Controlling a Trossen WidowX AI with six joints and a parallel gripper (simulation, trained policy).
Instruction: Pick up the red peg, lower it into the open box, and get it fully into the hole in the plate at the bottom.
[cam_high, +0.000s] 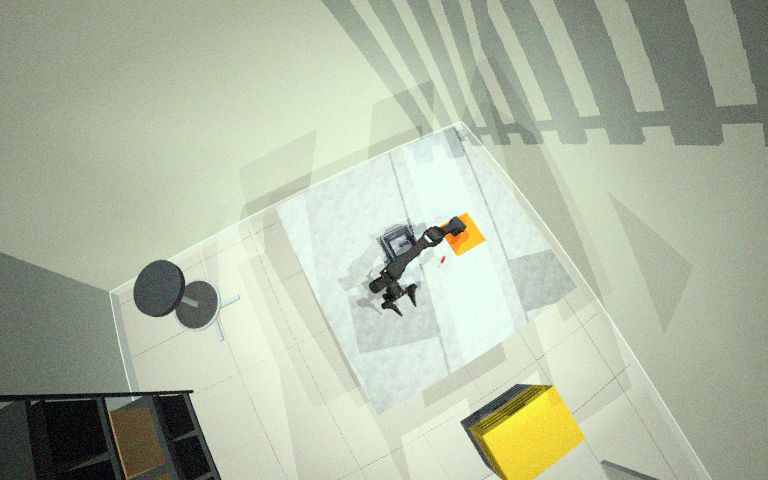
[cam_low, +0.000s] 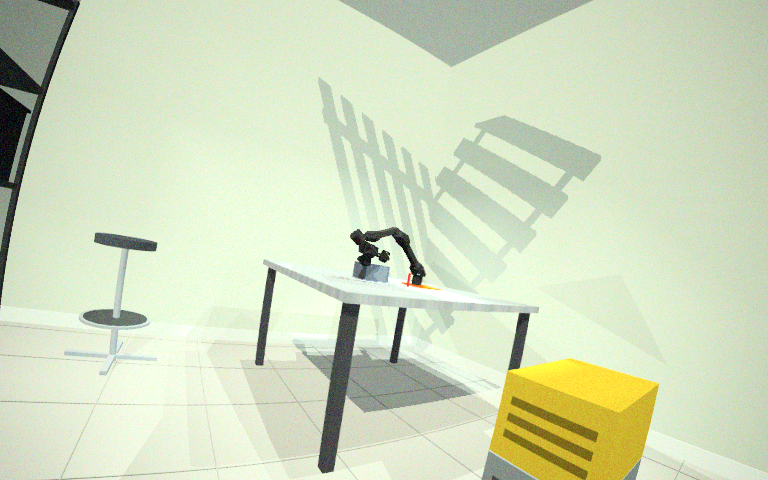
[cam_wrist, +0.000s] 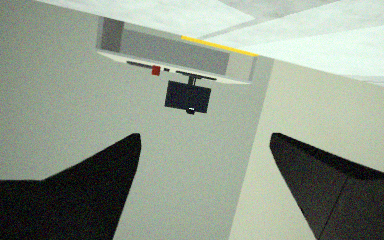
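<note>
The red peg is 33 cm behind my gripper tip, 12 cm to the right of it and 10 cm below it. Round my gripper tip: grey box 32 cm to the right, 19 cm behind, 12 cm below.
</note>
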